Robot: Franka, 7 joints.
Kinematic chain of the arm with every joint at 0, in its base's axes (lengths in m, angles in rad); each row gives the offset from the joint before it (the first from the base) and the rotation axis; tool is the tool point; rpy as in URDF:
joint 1: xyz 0 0 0.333 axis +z
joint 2: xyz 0 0 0 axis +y
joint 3: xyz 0 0 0.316 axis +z
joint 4: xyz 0.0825 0 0 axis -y
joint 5: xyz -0.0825 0 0.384 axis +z
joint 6: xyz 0 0 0 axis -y
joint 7: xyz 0.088 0 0 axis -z
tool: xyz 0 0 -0.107 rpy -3.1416 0 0
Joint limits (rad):
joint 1: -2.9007..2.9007
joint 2: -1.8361..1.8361
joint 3: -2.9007..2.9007
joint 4: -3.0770..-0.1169
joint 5: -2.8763..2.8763
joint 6: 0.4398..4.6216
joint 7: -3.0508..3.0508
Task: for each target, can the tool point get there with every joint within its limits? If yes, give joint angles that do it. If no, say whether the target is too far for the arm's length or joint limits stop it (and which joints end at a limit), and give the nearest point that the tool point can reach.
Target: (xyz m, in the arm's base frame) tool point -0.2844 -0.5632 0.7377
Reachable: yes | joints -1.0796 0.7344 -1.6446 -1.0855 0.4070 1.7394 1.8679
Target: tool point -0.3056 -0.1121 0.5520
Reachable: yes | joints -0.9310 0.9387 -1.9896 -2.2247 -0.6572 0.9581 0.6119
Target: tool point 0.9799 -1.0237 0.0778
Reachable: no: too far | nearest point 0.5838 -0.6099 0.1810 | short by 0.582 m
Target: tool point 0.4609 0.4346 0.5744
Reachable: yes | joints -1.2783 -1.4655 1.1356 -1.7426 1.5204 2.0972 -0.7424
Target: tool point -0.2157 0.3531 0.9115
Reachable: yes | joints -0.7680 -1.1190 0.6863 -0.9121 1.5800 4.0526 -1.3823
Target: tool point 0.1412 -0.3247 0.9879
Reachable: yes | joints 2.3169 -1.1887 0.0291 -1.3743 -0.9559 3.5880 -1.8670
